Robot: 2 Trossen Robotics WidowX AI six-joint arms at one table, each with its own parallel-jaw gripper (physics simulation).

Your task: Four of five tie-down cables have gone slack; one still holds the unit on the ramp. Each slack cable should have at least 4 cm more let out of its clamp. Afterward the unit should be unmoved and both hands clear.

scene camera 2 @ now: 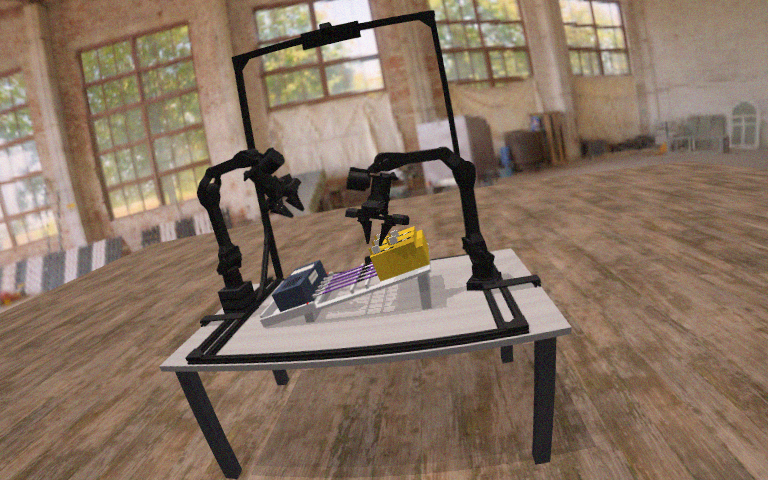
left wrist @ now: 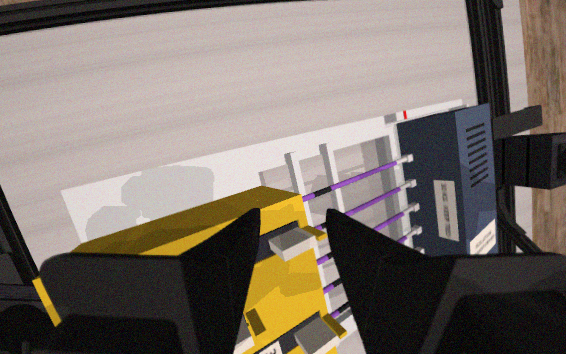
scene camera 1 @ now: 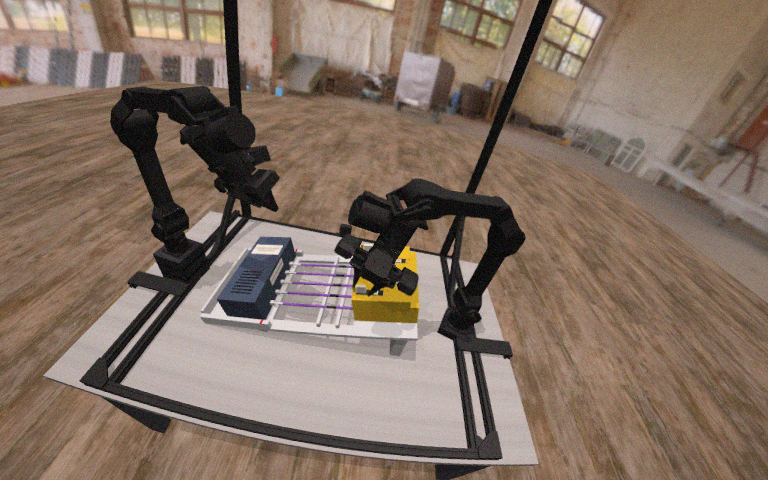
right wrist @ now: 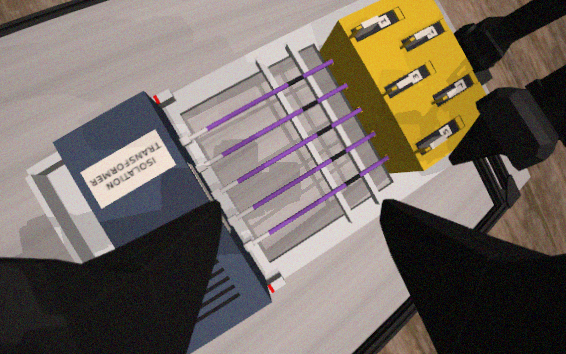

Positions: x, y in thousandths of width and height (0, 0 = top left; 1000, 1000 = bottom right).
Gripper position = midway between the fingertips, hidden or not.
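Note:
Clamp 5 (left wrist: 510, 682) present. Left gripper (scene camera 1: 471, 607) visible; scene camera 2 also shows the left gripper (scene camera 2: 486, 509), as do the left wrist view, with the left gripper (left wrist: 519, 612), and the right wrist view, with the left gripper (right wrist: 808, 448). Right gripper (scene camera 1: 350, 434) open, holding nothing; scene camera 2 also shows the right gripper (scene camera 2: 389, 445), and the right wrist view likewise shows the right gripper (right wrist: 533, 597).

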